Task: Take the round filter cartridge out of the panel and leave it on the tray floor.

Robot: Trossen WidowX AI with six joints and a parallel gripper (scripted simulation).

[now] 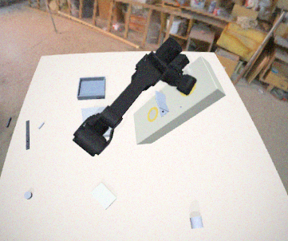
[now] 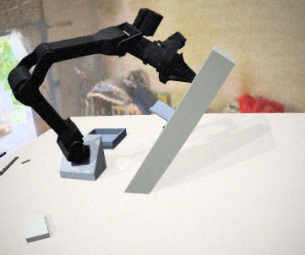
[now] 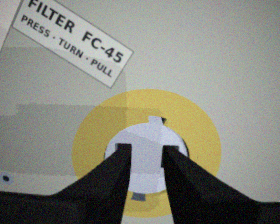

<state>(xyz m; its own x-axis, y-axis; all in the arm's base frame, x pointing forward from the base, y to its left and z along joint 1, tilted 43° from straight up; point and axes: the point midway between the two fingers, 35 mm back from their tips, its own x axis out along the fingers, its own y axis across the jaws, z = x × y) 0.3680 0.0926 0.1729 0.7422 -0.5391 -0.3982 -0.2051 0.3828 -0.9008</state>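
Now: gripper tip 10 mm short of the round filter cartridge and 10 mm above it. Round my gripper tip: small disc: 710 mm behind, 200 mm to the right, 270 mm below; pale square: 400 mm behind, 260 mm to the right, 270 mm below; tray: 390 mm behind, 340 mm to the left, 270 mm below.
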